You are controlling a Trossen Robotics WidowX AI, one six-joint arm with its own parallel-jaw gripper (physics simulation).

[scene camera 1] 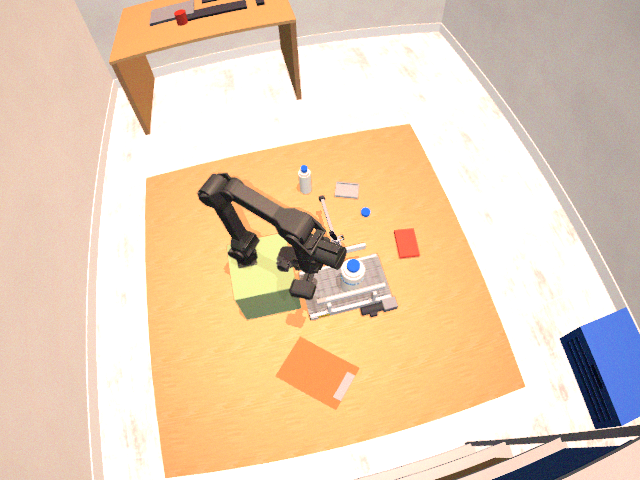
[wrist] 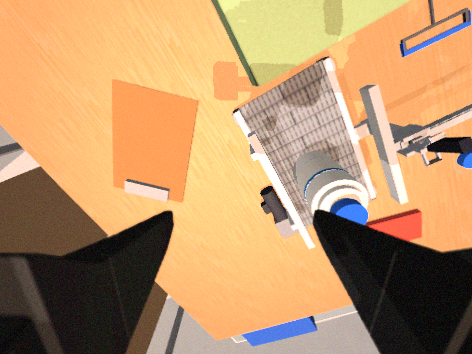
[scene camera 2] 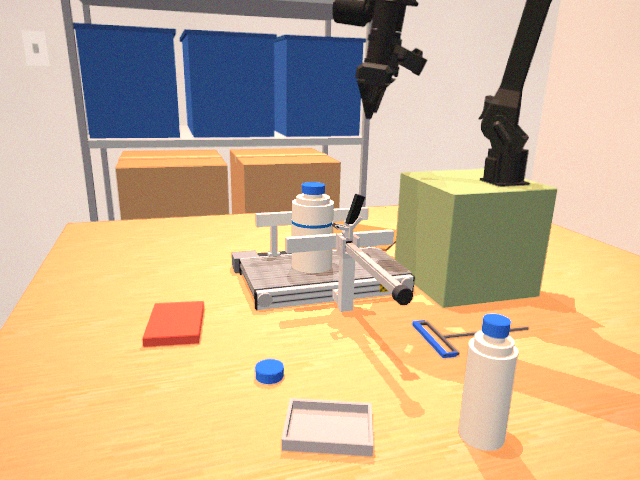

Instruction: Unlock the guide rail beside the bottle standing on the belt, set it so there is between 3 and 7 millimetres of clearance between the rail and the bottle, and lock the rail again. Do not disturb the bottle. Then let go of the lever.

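Seen in the pictures: gripper, fingertip midpoint: (scene camera 1: 315, 281) (wrist: 244, 217) (scene camera 2: 371, 115); arm's base, origin of the base link: (scene camera 1: 246, 258) (scene camera 2: 503, 182).
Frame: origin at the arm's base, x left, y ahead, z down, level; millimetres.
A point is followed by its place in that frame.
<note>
The white bottle with a blue cap (scene camera 1: 353, 276) {z 35, x -135, y 326 mm} (scene camera 2: 312, 237) (wrist: 327, 182) {z 48, x -109, y 294 mm} stands upright on the grey belt (scene camera 1: 374, 268) {z 171, x -67, y 433 mm} (scene camera 2: 268, 272) {z 172, x -91, y 423 mm} (wrist: 300, 135) {z 172, x -101, y 258 mm}. The guide rail (scene camera 1: 356, 248) {z 85, x -13, y 374 mm} (scene camera 2: 310, 242) {z 88, x -1, y 368 mm} (wrist: 384, 142) {z 80, x -13, y 292 mm} runs beside it, with a visible gap in the wrist view; its width in millimetres cannot be read. The black lever (scene camera 1: 333, 235) {z 16, x 19, y 299 mm} (scene camera 2: 355, 209) {z 26, x 31, y 302 mm} (wrist: 447, 145) {z 20, x 19, y 295 mm} sits behind the rail at its clamp, tilted up in scene camera 2. My gripper (scene camera 1: 309, 277) {z -107, x -181, y 192 mm} (scene camera 2: 368, 114) {z -107, x -181, y 192 mm} (wrist: 244, 217) {z -107, x -181, y 192 mm} is open and empty, high above the belt unit, pointing down, apart from rail, lever and bottle.
A rod (scene camera 2: 379, 271) {z 84, x 162, y 314 mm} with a black knob sticks out from the clamp. A second rail (scene camera 2: 271, 220) {z 92, x -166, y 400 mm} (wrist: 280, 185) {z 79, x -169, y 285 mm} lines the belt's other side. A green block (scene camera 2: 496, 242) {z 91, x 66, y 50 mm} bears the arm. A spare bottle (scene camera 2: 485, 392) {z 135, x 389, y 290 mm}, tray (scene camera 2: 328, 426) {z 204, x 314, y 437 mm}, red box (scene camera 2: 175, 320) {z 192, x 23, y 595 mm} and orange clipboard (scene camera 1: 315, 369) {z 201, x -370, y 136 mm} lie around.
</note>
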